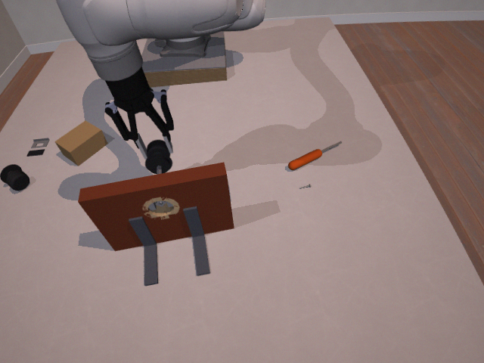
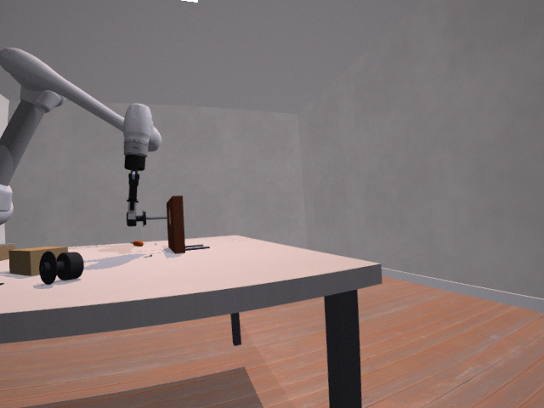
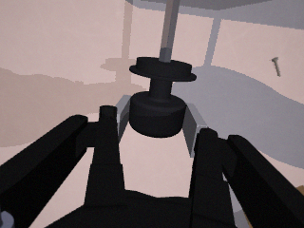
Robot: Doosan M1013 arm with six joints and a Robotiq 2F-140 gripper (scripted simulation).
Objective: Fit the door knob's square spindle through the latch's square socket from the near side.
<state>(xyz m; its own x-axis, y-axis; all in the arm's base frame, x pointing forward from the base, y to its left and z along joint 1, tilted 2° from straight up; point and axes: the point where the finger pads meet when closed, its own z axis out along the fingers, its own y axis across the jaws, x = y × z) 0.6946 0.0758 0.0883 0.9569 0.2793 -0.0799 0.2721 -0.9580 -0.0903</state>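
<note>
My gripper is now 15 cm short of the latch socket, 5 cm to the right of it and 3 cm above it. Round my hand: tan box (14 cm behind, 32 cm to the right, 13 cm below); then brown wood panel (15 cm ahead, 5 cm to the left, 5 cm below); then screw (1 cm behind, 38 cm to the left, 16 cm below).
</note>
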